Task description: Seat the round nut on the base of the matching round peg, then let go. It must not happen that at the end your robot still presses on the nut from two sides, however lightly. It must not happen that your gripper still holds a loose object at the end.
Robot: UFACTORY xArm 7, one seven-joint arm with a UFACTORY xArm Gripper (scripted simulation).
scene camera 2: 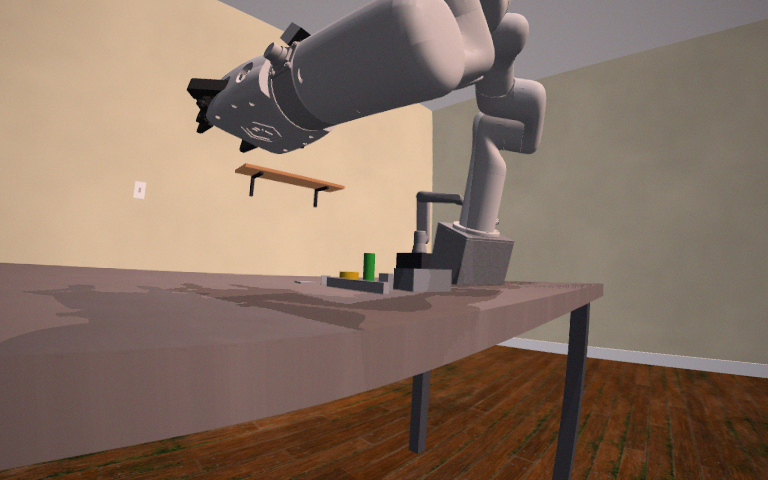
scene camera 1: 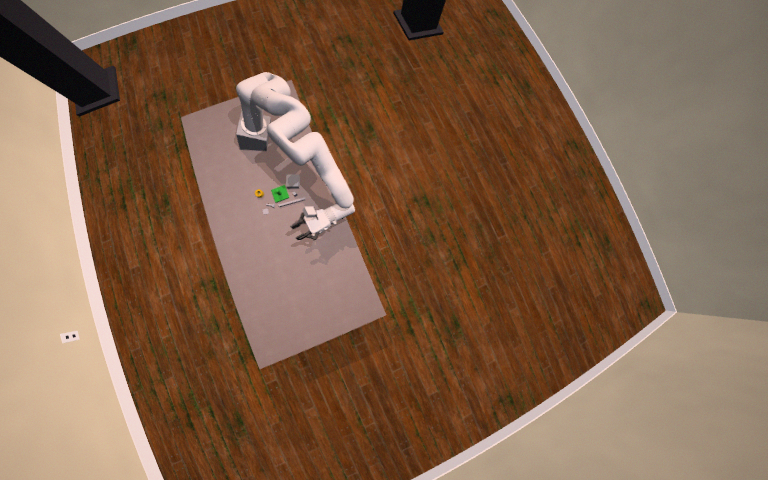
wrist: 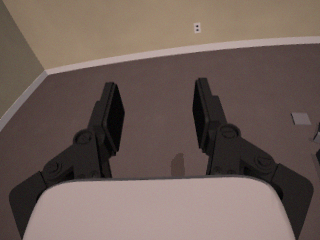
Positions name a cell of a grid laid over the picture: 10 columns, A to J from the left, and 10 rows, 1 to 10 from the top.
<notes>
In view: the gripper (scene camera 2: C3) and a grey block (scene camera 2: F6).
The gripper also shows in scene camera 1 (scene camera 1: D5) and in the wrist view (wrist: E4). The wrist view does not show the grey block: it is out of frame.
</notes>
